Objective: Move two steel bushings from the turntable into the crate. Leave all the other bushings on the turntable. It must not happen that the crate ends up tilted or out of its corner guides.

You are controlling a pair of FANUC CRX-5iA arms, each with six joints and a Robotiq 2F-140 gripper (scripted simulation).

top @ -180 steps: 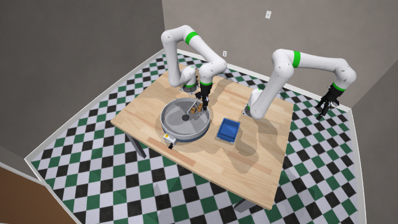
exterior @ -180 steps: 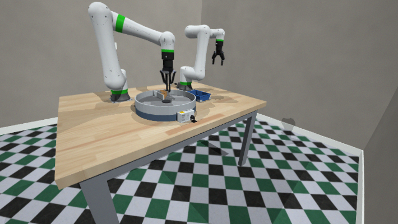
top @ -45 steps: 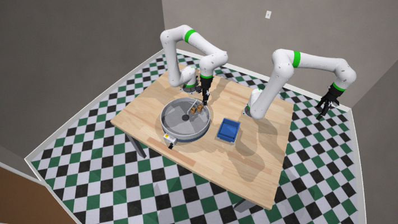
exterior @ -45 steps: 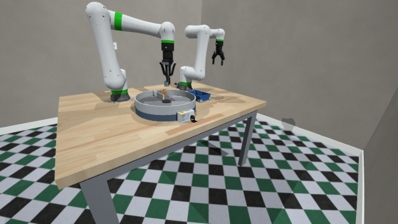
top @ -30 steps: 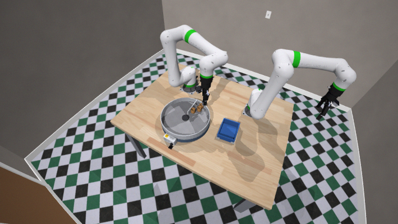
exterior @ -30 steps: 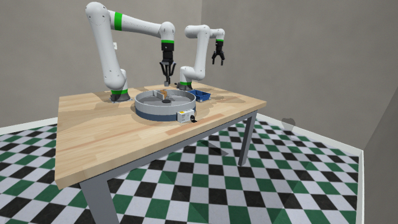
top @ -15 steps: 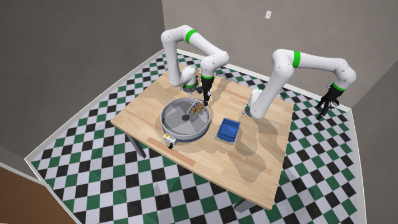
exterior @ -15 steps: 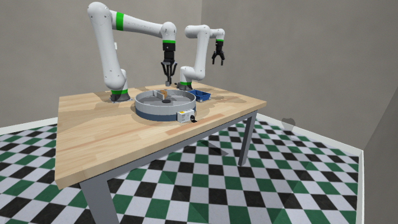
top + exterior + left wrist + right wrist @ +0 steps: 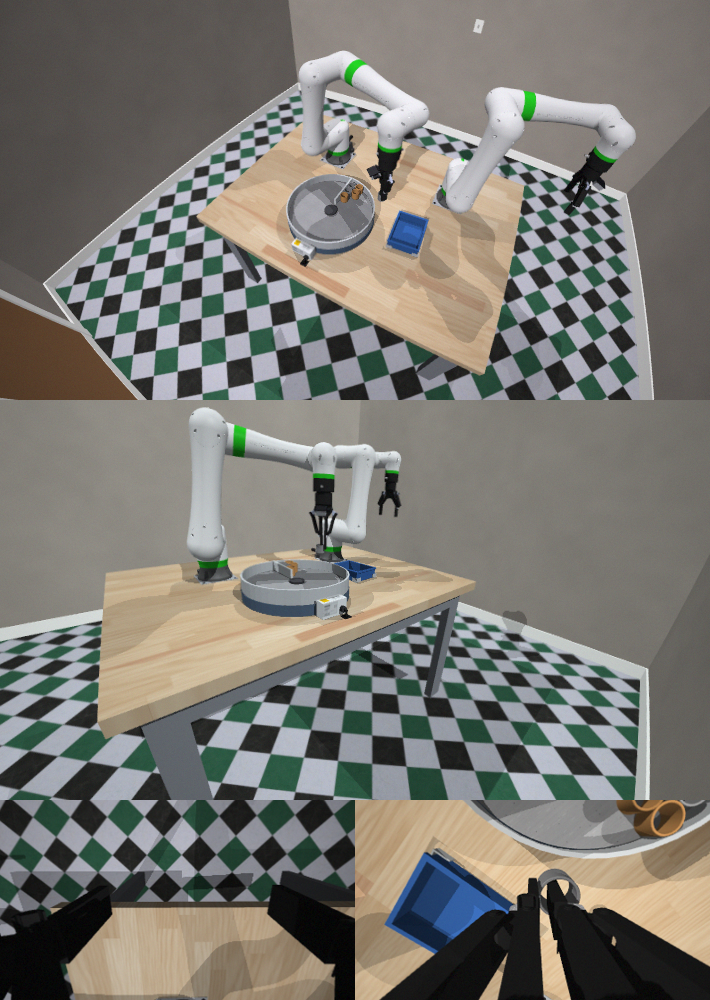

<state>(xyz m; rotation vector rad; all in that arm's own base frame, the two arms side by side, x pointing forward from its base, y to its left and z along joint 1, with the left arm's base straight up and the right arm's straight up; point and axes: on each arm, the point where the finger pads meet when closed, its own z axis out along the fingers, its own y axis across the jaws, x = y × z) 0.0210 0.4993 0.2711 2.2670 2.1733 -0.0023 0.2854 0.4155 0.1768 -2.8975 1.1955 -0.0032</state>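
Now: right hand 40 mm short of the blue crate, 160 mm to the right of it and 150 mm above it. From my right hand the other things lie so: turntable: 110 mm ahead, 210 mm to the right, 120 mm below.
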